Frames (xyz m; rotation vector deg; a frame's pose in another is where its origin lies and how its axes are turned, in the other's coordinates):
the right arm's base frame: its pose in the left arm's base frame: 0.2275 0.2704 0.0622 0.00 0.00 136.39
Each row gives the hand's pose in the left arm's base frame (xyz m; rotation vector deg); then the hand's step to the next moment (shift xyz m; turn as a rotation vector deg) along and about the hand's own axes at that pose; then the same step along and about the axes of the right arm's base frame.
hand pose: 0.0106 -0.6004 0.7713 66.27 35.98 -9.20
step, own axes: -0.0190 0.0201 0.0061 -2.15 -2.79 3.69
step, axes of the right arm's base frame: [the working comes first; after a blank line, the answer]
step, axes of the left arm's base frame: -0.0046 -0.0009 0.0279 -1.56 -4.85 -0.14

0.0027 0.0038 0.0279 -2.22 4.59 -0.14
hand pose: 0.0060 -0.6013 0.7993 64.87 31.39 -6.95
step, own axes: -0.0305 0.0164 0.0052 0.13 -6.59 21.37
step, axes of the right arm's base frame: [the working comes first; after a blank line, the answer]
step, axes of the left arm's base frame: -0.0185 -0.0030 0.0296 5.27 -21.71 1.10

0.0114 0.0149 0.0296 -18.79 12.08 1.10
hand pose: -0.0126 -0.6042 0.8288 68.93 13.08 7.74
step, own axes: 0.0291 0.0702 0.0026 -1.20 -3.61 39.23
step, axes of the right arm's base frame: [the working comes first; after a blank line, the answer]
step, axes of the left arm's base frame: 0.0301 0.0291 0.0635 8.44 -37.15 10.10

-0.0017 -0.0418 0.0635 -31.73 21.08 10.10
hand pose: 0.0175 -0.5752 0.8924 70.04 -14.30 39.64
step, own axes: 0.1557 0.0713 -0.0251 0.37 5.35 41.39
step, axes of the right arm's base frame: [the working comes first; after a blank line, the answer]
step, axes of the left arm's base frame: 0.0723 0.0900 0.1290 4.59 -37.07 18.63

0.0097 -0.1150 0.1290 -28.89 23.67 18.63
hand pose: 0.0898 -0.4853 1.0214 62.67 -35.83 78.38
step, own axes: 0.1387 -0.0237 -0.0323 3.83 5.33 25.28
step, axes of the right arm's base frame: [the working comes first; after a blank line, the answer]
step, axes of the left arm's base frame: 0.0373 0.0943 0.1027 1.40 -21.30 15.05

0.0381 -0.0940 0.1027 -15.71 14.46 15.05
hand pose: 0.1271 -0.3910 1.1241 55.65 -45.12 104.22
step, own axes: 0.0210 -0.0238 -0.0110 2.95 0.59 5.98
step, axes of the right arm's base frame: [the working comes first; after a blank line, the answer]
step, axes of the left arm's base frame: 0.0125 0.0270 0.0155 0.36 -3.93 5.40

0.0096 -0.0282 0.0155 -2.97 2.60 5.40
